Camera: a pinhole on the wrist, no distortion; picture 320 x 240 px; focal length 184.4 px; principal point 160.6 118.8 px. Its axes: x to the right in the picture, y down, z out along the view. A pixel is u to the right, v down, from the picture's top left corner.
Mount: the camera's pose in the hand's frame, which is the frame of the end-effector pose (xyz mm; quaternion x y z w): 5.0 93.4 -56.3 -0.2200 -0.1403 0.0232 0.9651
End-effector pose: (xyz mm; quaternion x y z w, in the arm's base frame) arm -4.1 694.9 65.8 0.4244 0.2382 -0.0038 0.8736
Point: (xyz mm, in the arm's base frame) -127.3 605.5 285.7
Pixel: 20 37
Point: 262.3 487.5 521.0
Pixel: 215 88
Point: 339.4 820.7 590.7
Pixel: 254 210
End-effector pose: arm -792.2 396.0 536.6 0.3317 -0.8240 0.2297 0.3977
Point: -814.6 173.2 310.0
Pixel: outside the picture
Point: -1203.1 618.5 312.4
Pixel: 176 228
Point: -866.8 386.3 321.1
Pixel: 96 22
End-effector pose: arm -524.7 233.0 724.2 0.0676 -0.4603 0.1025 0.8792
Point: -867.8 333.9 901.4
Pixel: 197 76
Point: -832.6 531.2 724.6
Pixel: 138 190
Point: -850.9 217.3 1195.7
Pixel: 303 8
